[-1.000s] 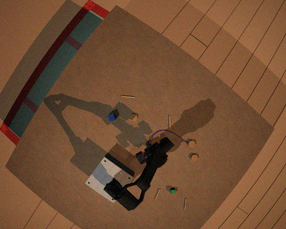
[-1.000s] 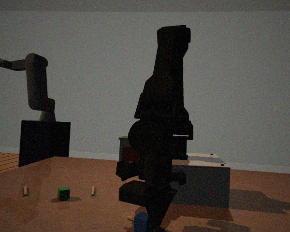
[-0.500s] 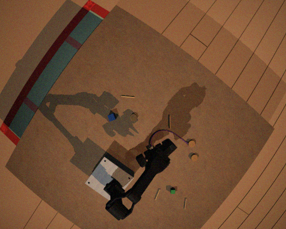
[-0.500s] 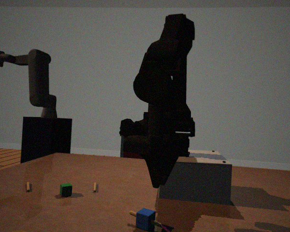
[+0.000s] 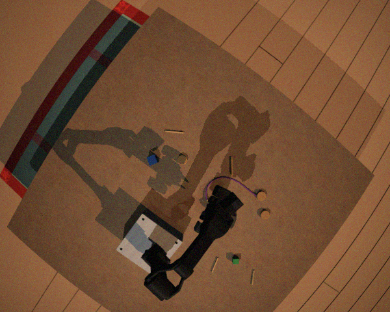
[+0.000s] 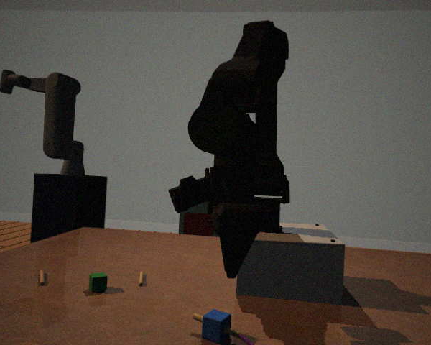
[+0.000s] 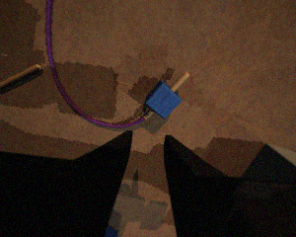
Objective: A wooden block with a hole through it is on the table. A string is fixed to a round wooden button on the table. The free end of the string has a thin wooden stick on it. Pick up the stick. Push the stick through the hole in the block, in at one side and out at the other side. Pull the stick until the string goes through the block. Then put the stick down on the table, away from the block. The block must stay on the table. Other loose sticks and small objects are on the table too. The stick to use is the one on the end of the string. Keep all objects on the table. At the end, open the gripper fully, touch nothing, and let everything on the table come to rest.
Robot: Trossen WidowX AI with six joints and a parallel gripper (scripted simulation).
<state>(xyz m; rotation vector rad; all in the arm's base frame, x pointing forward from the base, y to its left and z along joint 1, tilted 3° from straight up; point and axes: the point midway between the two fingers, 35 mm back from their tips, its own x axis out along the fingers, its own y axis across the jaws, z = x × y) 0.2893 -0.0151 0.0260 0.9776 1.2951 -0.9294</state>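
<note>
Right now the thin wooden stick is 1 cm behind my gripper tip and 8 cm below it. Also, from my gripper tip: green cube (10 cm behind, 27 cm to the right, 8 cm below); round wooden button (17 cm ahead, 14 cm to the right, 8 cm below).
</note>
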